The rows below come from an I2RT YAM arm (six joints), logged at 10 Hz.
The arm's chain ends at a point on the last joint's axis. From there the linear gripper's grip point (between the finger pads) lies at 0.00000 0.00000 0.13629 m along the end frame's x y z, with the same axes.
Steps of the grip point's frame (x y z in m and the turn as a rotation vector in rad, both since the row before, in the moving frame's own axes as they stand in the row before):
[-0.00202, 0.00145, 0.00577, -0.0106, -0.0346, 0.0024]
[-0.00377, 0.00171, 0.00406, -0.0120, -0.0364, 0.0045]
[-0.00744, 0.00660, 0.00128, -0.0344, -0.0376, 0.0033]
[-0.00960, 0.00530, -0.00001, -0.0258, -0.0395, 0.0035]
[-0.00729, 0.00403, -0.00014, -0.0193, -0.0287, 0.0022]
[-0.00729, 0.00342, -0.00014, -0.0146, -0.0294, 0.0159]
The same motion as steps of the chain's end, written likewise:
[0.00270, 0.00001, 0.00586, -0.0106, -0.0346, 0.0024]
[0.00119, 0.00009, 0.00416, -0.0120, -0.0364, 0.0045]
[-0.00231, 0.00192, 0.00146, -0.0344, -0.0376, 0.0033]
[-0.00421, 0.00179, 0.00014, -0.0258, -0.0395, 0.0035]
[-0.00338, 0.00140, -0.00006, -0.0193, -0.0287, 0.0022]
[-0.00327, 0.00146, -0.00007, -0.0146, -0.0294, 0.0159]

